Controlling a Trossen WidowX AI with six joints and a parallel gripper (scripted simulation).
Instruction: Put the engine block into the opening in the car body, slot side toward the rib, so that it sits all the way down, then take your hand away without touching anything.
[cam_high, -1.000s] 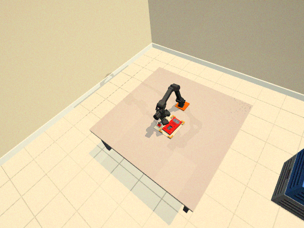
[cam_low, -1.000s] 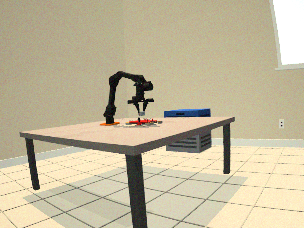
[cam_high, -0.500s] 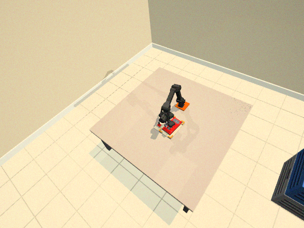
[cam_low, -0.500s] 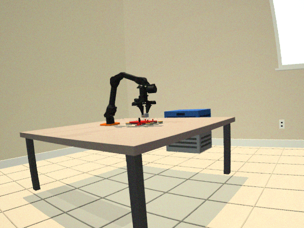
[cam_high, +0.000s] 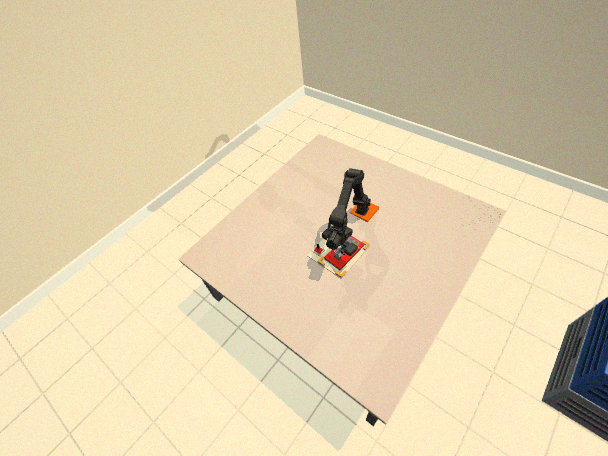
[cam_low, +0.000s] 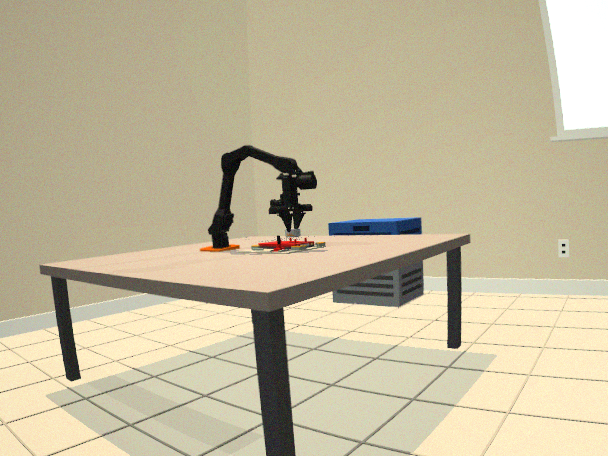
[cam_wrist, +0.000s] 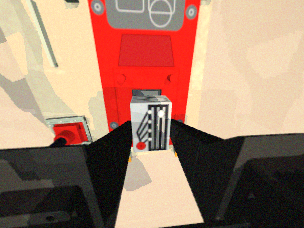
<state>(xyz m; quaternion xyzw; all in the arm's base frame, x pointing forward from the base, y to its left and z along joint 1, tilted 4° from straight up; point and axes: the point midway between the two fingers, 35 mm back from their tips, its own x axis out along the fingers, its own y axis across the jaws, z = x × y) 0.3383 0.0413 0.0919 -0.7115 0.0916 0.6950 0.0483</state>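
My gripper tip is 10 mm above the engine block.
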